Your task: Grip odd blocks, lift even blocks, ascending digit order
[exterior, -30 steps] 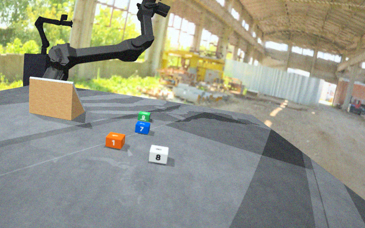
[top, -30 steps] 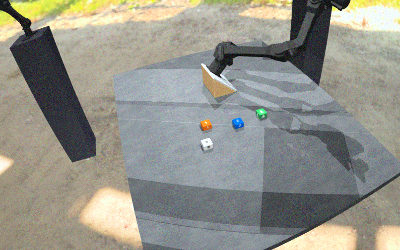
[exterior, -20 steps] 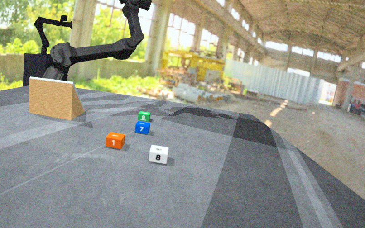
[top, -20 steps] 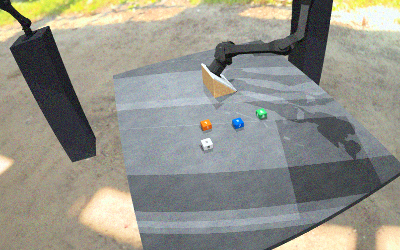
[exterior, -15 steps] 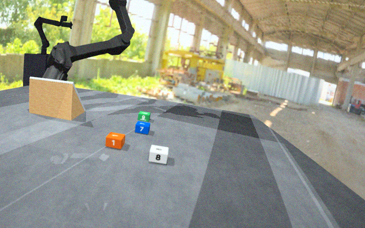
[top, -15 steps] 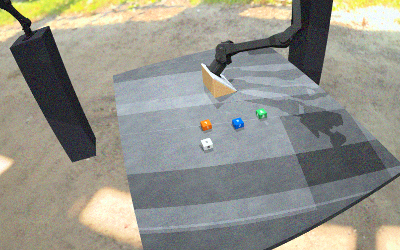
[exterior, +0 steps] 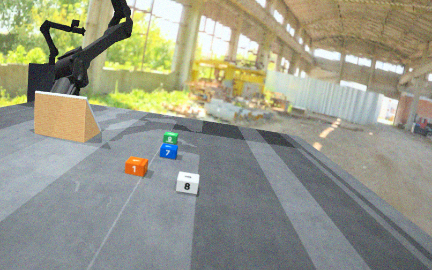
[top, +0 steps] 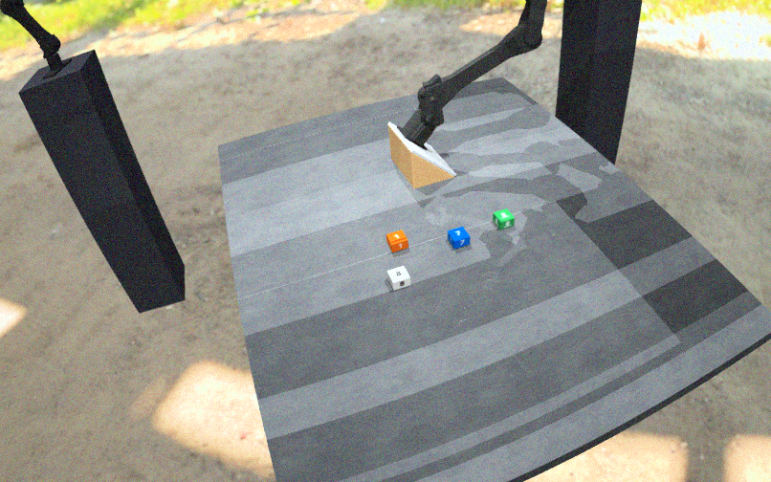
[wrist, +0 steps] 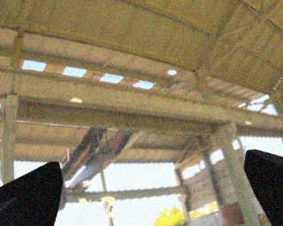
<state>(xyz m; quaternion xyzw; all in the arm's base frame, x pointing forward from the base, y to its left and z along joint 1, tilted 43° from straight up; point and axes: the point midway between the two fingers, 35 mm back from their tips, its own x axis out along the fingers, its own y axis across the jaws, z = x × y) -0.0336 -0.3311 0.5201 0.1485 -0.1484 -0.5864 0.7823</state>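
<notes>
Right now the orange block marked 1 is 690 mm below my gripper tip, 300 mm ahead of it and 220 mm to the right of it. Round my gripper tip: white block marked 8: 690 mm below, 400 mm ahead, 240 mm to the right; blue block marked 7: 690 mm below, 340 mm ahead, 100 mm to the right; green block: 690 mm below, 330 mm ahead.
</notes>
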